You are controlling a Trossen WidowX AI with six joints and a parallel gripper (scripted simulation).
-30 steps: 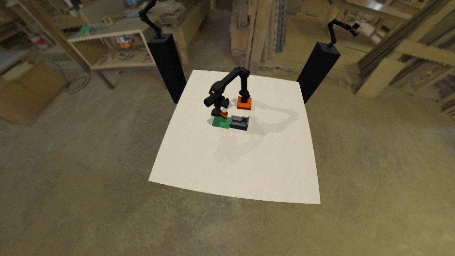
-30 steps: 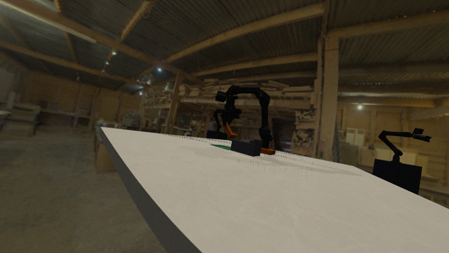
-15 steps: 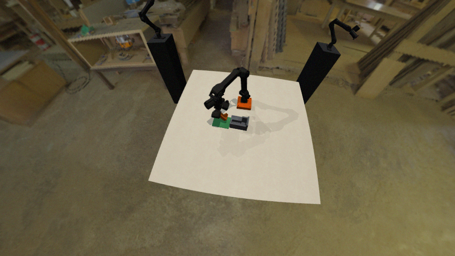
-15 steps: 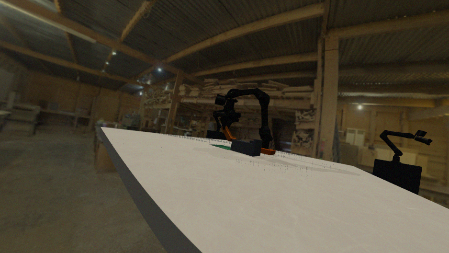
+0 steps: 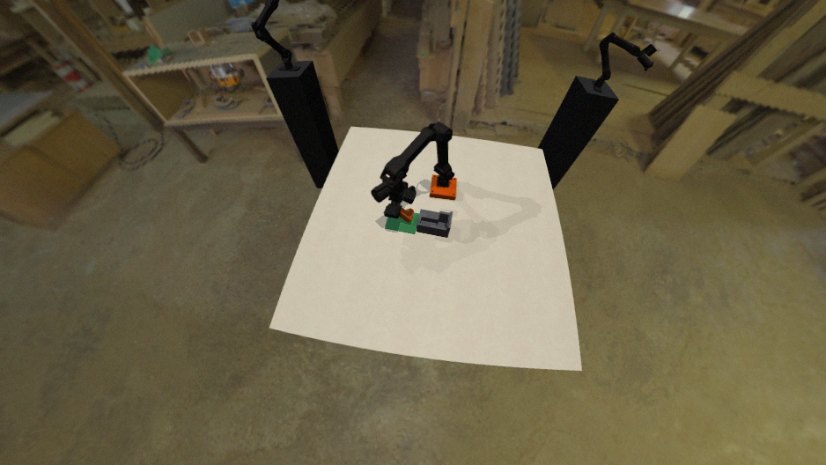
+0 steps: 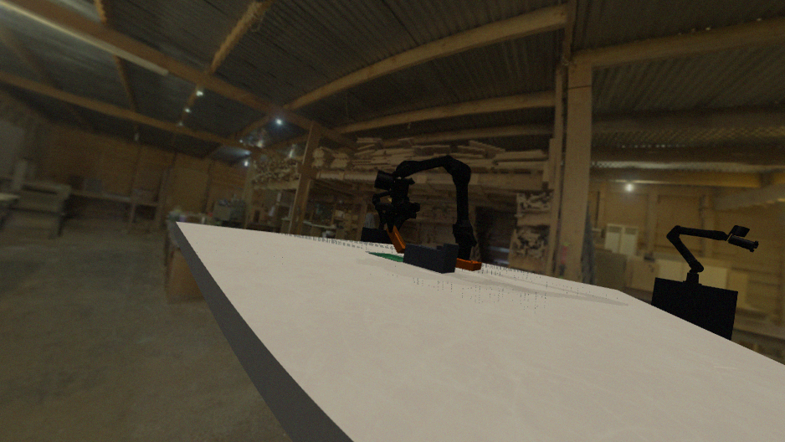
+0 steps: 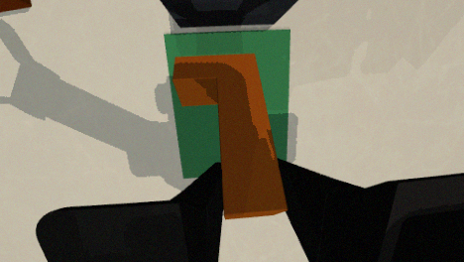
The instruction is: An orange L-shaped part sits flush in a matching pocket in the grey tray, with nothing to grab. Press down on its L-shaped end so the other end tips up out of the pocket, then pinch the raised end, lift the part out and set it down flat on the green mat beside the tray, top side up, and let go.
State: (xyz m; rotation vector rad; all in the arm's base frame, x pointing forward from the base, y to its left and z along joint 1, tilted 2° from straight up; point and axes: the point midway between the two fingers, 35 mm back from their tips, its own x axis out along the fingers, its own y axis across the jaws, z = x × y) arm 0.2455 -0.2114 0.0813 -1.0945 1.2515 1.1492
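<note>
Now: gripper tip 30 mm to the right of the orange L-shaped part, 30 mm above it and 10 mm past it. Round my gripper tip: green mat 100 mm below, 20 mm to the left.
</note>
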